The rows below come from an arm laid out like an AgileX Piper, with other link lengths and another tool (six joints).
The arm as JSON. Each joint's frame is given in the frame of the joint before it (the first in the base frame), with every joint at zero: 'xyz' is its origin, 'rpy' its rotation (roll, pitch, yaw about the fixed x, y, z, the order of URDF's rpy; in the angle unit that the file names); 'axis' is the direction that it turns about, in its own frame. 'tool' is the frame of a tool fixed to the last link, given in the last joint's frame.
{
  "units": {
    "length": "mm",
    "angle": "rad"
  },
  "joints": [
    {
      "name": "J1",
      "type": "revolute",
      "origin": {
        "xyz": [
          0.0,
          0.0,
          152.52
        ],
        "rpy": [
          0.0,
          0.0,
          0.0
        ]
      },
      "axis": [
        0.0,
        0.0,
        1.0
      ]
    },
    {
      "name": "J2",
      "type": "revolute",
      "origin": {
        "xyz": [
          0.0,
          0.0,
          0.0
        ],
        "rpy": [
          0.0,
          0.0,
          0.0
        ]
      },
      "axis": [
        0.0,
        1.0,
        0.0
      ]
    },
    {
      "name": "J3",
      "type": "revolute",
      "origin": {
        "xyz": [
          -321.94,
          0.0,
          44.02
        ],
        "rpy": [
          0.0,
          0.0,
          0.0
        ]
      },
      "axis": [
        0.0,
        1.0,
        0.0
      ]
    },
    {
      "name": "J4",
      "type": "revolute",
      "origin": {
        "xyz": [
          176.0,
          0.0,
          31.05
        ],
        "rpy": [
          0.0,
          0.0,
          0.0
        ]
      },
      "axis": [
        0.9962,
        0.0,
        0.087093
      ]
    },
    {
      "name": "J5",
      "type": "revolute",
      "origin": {
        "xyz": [
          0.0,
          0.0,
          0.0
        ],
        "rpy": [
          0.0,
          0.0,
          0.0
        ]
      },
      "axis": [
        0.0,
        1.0,
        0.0
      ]
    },
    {
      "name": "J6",
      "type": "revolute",
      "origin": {
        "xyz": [
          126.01,
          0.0,
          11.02
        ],
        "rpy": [
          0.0,
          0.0,
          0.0
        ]
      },
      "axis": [
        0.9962,
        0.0,
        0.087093
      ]
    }
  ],
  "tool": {
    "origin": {
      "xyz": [
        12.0,
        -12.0,
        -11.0
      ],
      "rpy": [
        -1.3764,
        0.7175,
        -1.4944
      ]
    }
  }
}
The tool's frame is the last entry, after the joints.
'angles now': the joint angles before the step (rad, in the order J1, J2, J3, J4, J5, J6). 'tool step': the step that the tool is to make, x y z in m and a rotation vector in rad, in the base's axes. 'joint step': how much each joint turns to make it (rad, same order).
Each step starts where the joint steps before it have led.
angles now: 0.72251, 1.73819, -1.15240, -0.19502, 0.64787, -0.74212
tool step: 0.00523, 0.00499, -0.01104, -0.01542, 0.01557, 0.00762
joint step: 0.00002, 0.03979, -0.00455, -0.00046, -0.01427, -0.00548
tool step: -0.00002, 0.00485, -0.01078, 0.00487, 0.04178, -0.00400
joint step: -0.00002, 0.03026, 0.00006, 0.04566, -0.00438, -0.02093
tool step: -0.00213, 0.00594, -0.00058, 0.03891, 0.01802, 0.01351
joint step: -0.00001, 0.00147, -0.00154, 0.07195, -0.01586, -0.05464
